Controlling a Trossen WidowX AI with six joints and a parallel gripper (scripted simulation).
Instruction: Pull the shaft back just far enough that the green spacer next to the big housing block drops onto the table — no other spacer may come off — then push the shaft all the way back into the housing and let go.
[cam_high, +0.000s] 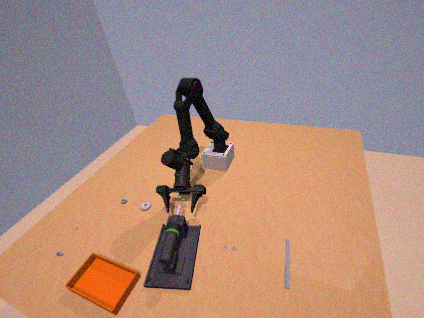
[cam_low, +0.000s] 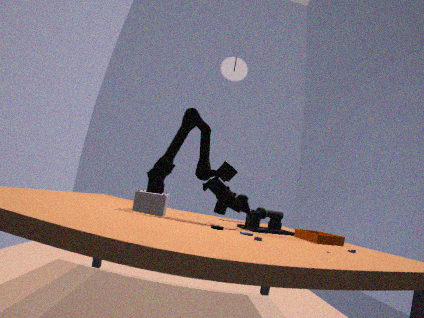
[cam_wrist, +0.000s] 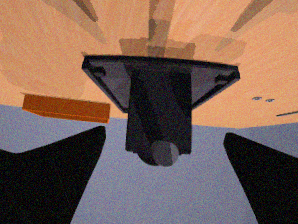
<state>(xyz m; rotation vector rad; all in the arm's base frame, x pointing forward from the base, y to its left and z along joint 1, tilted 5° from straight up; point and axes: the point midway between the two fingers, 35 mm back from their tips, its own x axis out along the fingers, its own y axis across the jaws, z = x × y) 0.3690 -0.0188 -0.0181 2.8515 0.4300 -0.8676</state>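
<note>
The pale shaft lies 50 mm ahead of my gripper tip, 10 mm to the left of it and 10 mm above it. Also, from my gripper tip: black washer: 130 mm behind, 160 mm to the right, 60 mm below; then green spacer: 90 mm ahead, 30 mm to the left, 10 mm above; then dark baseplate: 130 mm ahead, 40 mm to the left, 20 mm below.
</note>
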